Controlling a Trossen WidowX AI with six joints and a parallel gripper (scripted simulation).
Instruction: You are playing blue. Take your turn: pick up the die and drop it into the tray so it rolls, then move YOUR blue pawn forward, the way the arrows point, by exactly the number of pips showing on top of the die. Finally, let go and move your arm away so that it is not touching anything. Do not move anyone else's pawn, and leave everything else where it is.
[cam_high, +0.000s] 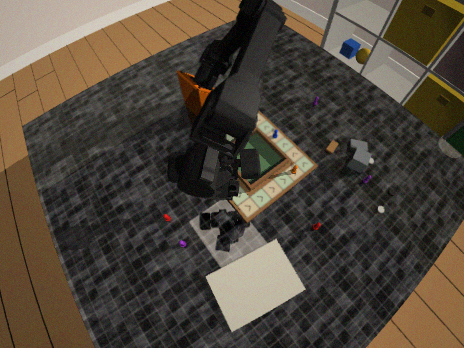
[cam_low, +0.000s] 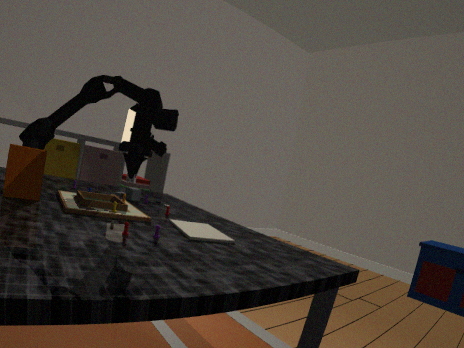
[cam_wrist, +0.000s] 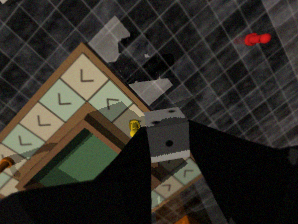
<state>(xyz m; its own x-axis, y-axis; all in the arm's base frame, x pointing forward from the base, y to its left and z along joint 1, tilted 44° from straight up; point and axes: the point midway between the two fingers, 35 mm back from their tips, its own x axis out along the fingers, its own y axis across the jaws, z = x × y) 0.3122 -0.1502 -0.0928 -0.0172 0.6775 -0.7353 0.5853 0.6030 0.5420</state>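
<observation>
Right now the blue pawn is 27 cm to the left of my gripper tip, 10 cm below it and 6 cm behind it. From my gripper tip the other things lie so: green tray (16 cm to the left, 12 cm below, 4 cm behind); then yellow pawn (10 cm below, 5 cm to the left, 2 cm behind); then die (right at my gripper tip).
</observation>
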